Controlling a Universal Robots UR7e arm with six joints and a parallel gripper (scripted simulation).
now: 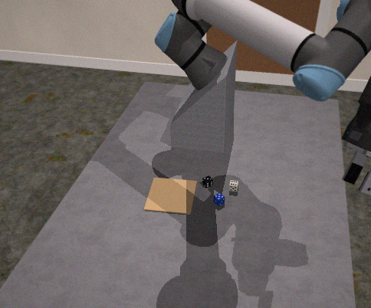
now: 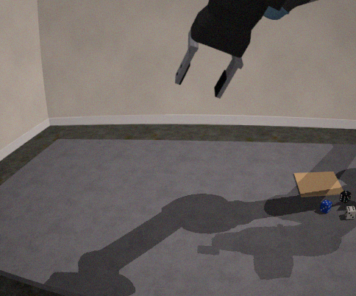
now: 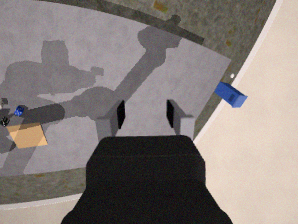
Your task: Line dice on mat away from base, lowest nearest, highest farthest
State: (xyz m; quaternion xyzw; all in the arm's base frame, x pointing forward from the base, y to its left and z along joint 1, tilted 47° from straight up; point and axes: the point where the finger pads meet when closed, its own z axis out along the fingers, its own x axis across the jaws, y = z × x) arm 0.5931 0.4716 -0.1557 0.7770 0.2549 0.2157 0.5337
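My hand is 370 mm above the black die, 360 mm to the left of it and 300 mm past it. The rest, counted from my hand: white die: 370 mm below, 310 mm behind, 280 mm to the right; tan mat: 450 mm to the right, 390 mm below, 220 mm behind; blue die: 370 mm below, 310 mm to the right, 240 mm behind.
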